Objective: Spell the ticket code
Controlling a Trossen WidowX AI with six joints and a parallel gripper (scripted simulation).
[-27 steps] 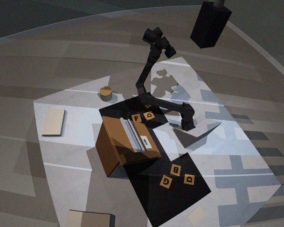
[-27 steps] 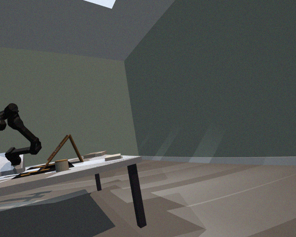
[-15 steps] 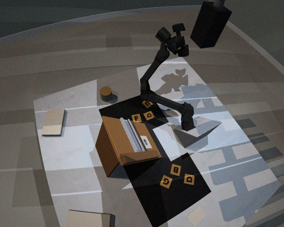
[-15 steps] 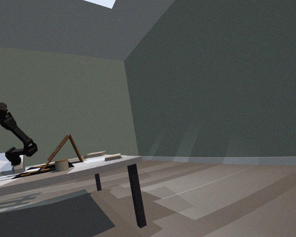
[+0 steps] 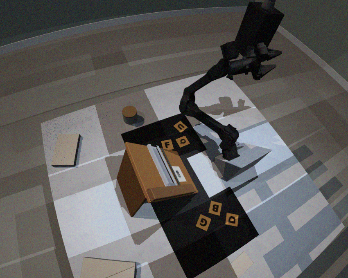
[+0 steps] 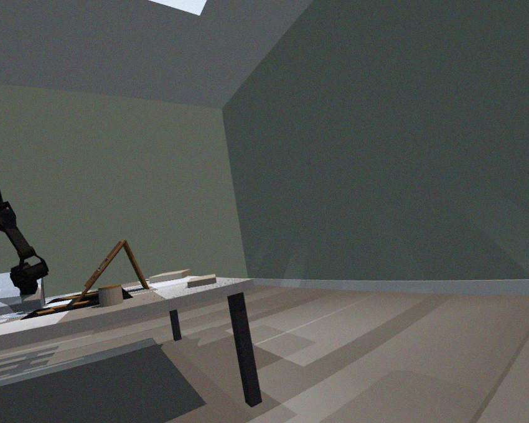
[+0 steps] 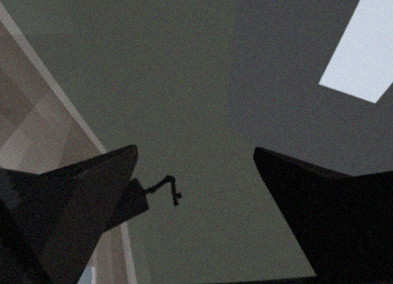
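The g tile lies 490 mm below my gripper tip, 430 mm ahead of it and 400 mm to the left of it. Also, from my gripper tip: black mat (500 mm below, 390 mm ahead, 190 mm to the left); white ticket (460 mm ahead, 420 mm below, 160 mm to the left); f tile (490 mm below, 430 mm ahead, 30 mm to the right).
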